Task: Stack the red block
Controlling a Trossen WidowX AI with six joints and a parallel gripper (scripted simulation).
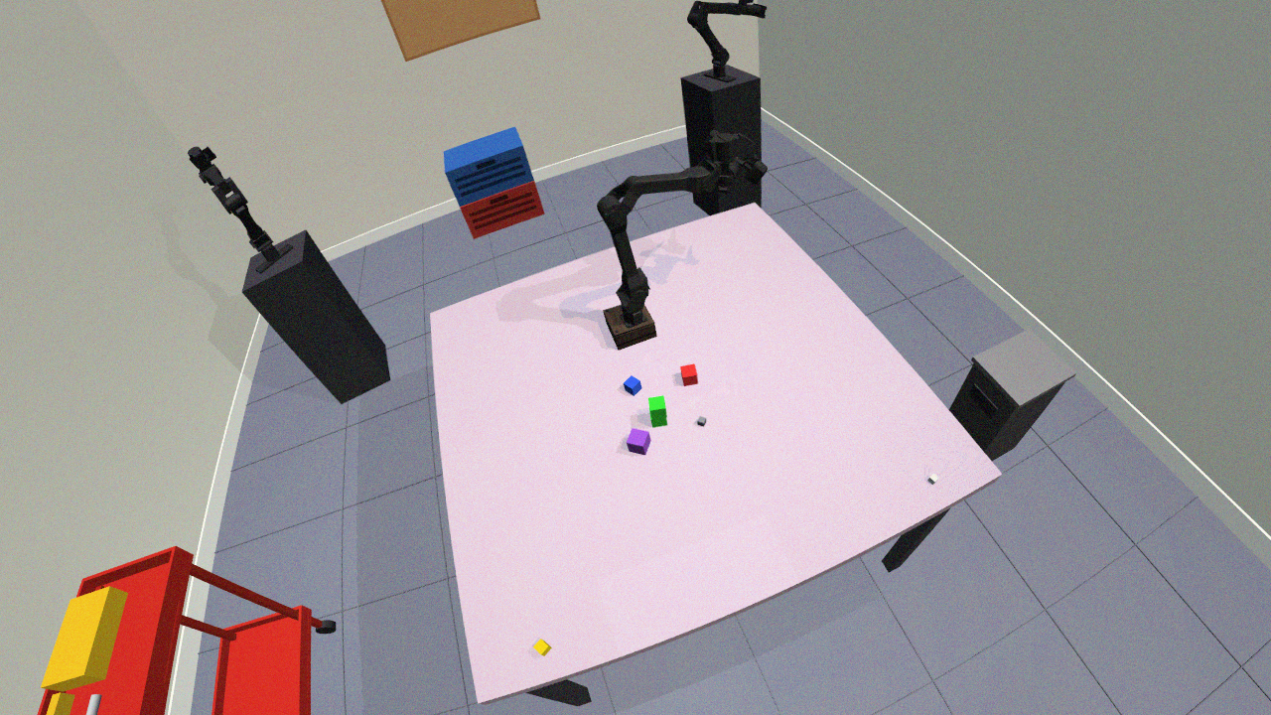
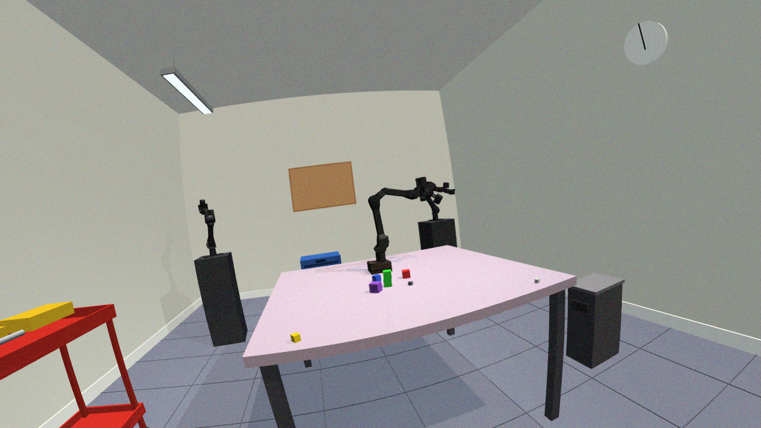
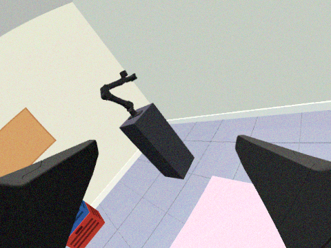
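My gripper tip is now 42 cm to the left of the red block, 40 cm above it and 35 cm short of it. From my gripper tip the other things lie so: blue block 57 cm to the right, 40 cm below, 30 cm ahead; then purple block 64 cm to the right, 47 cm ahead, 40 cm below; then small grey cube 49 cm ahead, 47 cm to the right, 41 cm below.
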